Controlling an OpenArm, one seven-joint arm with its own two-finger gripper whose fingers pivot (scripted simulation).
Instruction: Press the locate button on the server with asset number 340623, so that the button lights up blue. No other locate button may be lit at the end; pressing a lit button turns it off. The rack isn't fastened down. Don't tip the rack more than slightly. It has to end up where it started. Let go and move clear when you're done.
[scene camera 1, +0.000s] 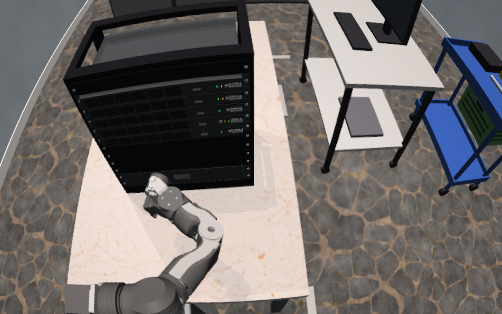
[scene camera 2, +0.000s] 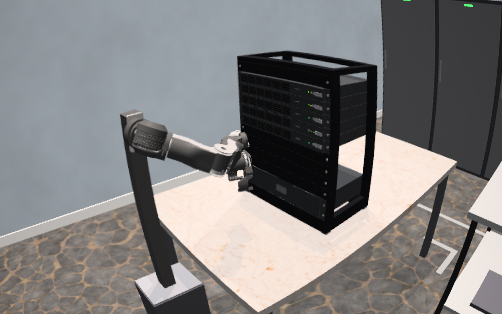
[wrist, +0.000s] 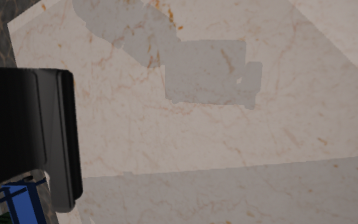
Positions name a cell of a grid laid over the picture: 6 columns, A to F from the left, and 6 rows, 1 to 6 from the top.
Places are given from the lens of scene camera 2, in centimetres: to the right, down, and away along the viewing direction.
arm post (scene camera 2: B4): -38, 4, 114
